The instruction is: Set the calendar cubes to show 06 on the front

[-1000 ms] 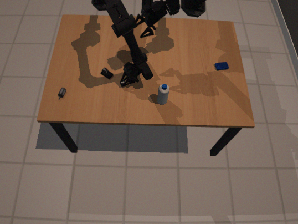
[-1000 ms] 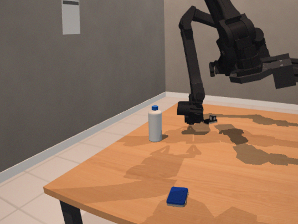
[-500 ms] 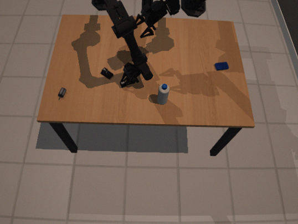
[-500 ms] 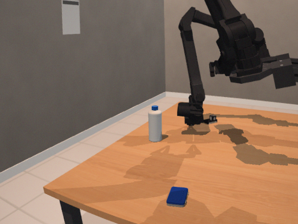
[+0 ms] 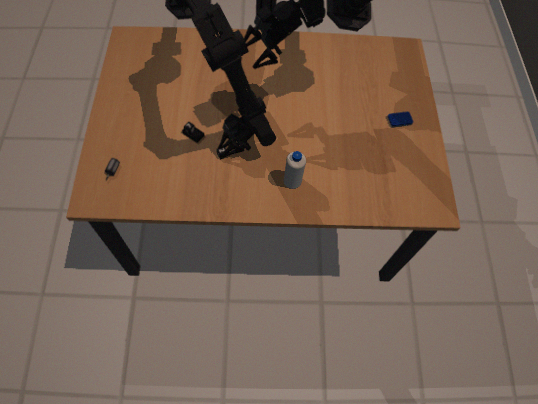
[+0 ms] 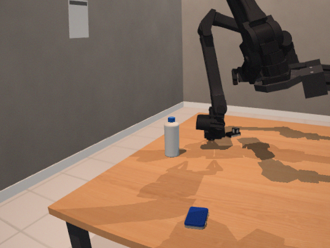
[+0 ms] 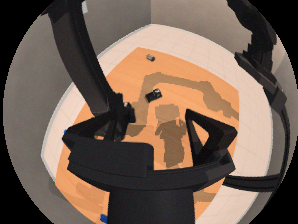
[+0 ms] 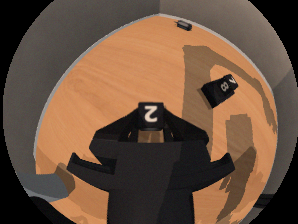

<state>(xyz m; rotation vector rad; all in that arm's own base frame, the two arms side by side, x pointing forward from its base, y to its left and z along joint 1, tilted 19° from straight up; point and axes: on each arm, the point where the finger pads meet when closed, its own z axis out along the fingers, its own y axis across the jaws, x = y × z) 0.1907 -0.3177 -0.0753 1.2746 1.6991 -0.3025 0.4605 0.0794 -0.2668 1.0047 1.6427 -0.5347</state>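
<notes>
My right hand is right at the black cube. Round my right hand: white bottle: 90 mm ahead, 260 mm to the left, 60 mm above; then blue pad: 210 mm behind, 670 mm to the left, 10 mm below.
</notes>
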